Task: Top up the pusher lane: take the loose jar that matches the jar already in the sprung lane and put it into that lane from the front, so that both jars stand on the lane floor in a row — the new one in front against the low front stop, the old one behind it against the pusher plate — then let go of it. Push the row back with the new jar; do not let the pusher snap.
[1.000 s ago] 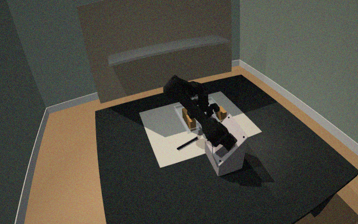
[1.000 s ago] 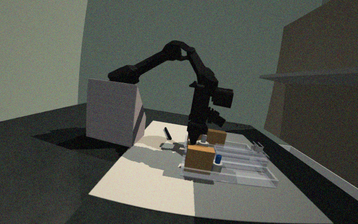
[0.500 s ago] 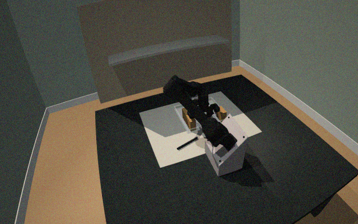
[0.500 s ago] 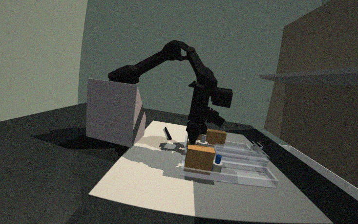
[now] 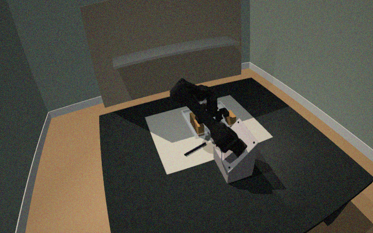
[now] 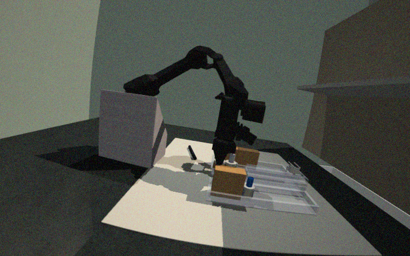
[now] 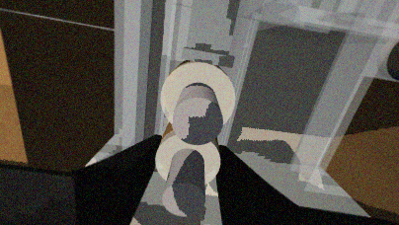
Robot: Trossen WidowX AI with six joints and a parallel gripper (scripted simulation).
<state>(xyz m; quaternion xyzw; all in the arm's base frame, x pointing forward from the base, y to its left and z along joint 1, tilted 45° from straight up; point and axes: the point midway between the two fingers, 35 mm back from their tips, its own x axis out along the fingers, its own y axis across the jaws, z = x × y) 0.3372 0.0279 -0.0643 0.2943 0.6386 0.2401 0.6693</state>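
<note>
The blue-capped jar lies 7 cm ahead of my gripper tip, 13 cm to the right of it and 1 cm above it. From my gripper tip the other things lie so: black stick (10 cm behind, 15 cm to the left, 2 cm below); shelf (51 cm ahead, 2 cm to the left, 34 cm above).
</note>
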